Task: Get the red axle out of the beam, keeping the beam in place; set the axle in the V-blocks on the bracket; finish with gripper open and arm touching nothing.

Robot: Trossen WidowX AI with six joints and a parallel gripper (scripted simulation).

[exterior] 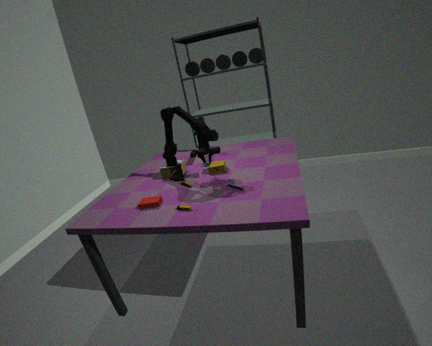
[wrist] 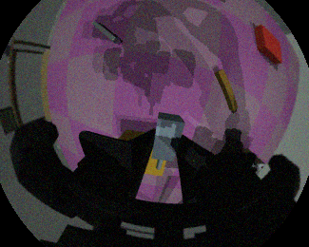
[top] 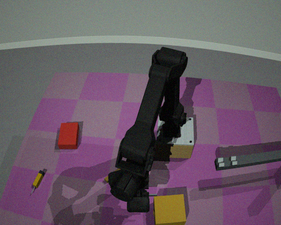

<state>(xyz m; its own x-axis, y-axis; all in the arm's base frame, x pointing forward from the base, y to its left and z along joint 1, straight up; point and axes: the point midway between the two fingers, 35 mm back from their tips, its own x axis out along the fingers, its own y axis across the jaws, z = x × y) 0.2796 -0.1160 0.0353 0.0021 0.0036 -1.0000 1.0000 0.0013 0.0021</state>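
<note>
The yellow beam lies 3 cm ahead of my gripper tip, 10 cm to the left of it and 6 cm below it. Also, from my gripper tip: grey-blue peg 2 cm to the left, 1 cm above; then small yellow screwdriver 7 cm behind, 40 cm to the right, 8 cm below; then brown rod 14 cm behind, 9 cm to the right, 8 cm below.
</note>
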